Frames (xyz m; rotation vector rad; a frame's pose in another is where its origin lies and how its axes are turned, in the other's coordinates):
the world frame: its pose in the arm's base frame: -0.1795 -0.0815 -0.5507 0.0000 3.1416 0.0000
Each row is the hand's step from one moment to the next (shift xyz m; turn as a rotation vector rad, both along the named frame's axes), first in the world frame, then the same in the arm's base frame.
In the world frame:
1: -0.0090 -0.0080 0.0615 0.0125 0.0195 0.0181
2: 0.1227 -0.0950 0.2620 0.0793 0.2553 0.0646
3: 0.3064 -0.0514 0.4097 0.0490 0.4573 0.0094
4: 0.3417 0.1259 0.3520 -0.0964 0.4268 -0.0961
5: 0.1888 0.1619 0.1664 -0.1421 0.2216 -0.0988
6: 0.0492 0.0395 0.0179 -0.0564 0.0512 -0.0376
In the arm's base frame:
1: 0.0090 -0.0080 -0.0615 -0.0125 0.0195 -0.0181
2: -0.1227 -0.0950 -0.2620 -0.0793 0.2553 -0.0646
3: -0.3064 -0.0514 -0.4097 -0.0490 0.4573 -0.0094
4: -0.3417 0.1259 -0.3520 0.0964 0.4268 0.0961
5: -0.1888 0.1619 -0.1664 0.1421 0.2216 0.0988
6: -0.0492 0.0395 -0.0179 0.0564 0.0512 0.0376

